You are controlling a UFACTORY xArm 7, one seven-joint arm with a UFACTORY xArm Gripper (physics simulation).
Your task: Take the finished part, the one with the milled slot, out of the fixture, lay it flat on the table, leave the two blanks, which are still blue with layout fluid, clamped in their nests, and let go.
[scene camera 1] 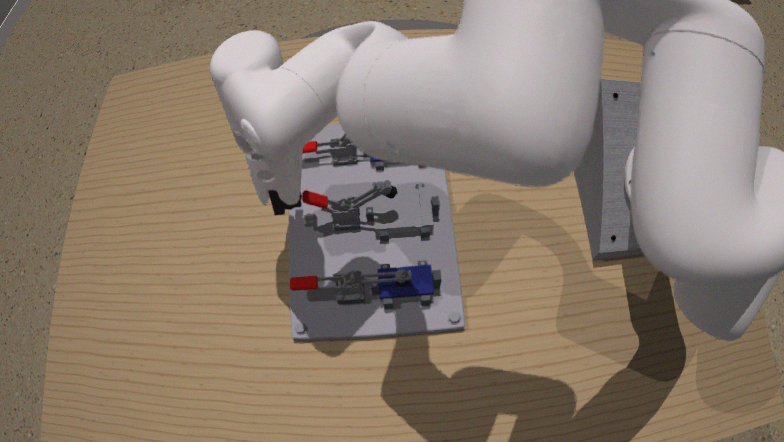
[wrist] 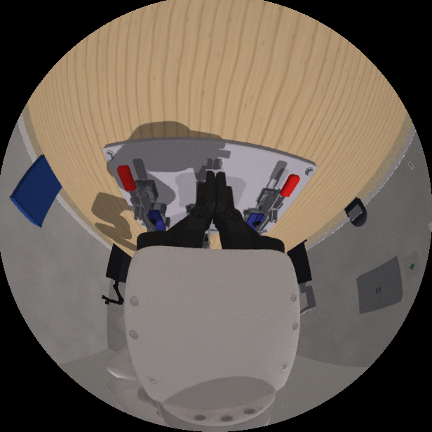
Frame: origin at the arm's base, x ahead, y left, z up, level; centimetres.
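Where they show: gripper, between the fingertips: (scene camera 1: 290, 202).
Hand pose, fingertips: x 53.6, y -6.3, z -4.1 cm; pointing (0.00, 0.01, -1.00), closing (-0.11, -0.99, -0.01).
Observation:
After its pixels a point has its place.
The finished part (scene camera 1: 407, 220) @(x 38.3, y -3.0, z -8.1 cm), light grey, sits in the middle nest. Its slot is hard to make out. The middle clamp's arm slants up, with its black tip (scene camera 1: 390, 191) @(x 40.2, y -4.9, z -3.0 cm) above the part. The middle red handle (scene camera 1: 315, 198) @(x 50.0, y -5.8, z -3.3 cm) shows in the scene view. My gripper (scene camera 1: 278, 209) @(x 53.6, y -6.3, z -4.1 cm) (wrist: 213, 182) is shut and empty, close beside that handle's free end; contact cannot be told. One blue blank (scene camera 1: 421, 286) @(x 38.1, y 7.0, z -7.6 cm) (wrist: 156, 220) lies under the near clamp's tip. The other blue blank (scene camera 1: 376, 159) @(x 41.0, y -13.9, z -8.6 cm) (wrist: 255, 220) sits in the far nest, largely hidden by my arm in the scene view.
The fixture plate (scene camera 1: 378, 326) @(x 44.4, y 10.8, z -10.2 cm) (wrist: 192, 141) lies on the wooden table (scene camera 1: 164, 329) @(x 78.1, y 7.7, z -11.7 cm) (wrist: 225, 75). The near red handle (scene camera 1: 303, 283) @(x 53.1, y 5.0, z -5.6 cm) (wrist: 126, 178) and far red handle (scene camera 1: 309, 147) @(x 50.6, y -16.6, z -6.5 cm) (wrist: 290, 185) flank the middle clamp. My arm hangs over the plate's far right part.

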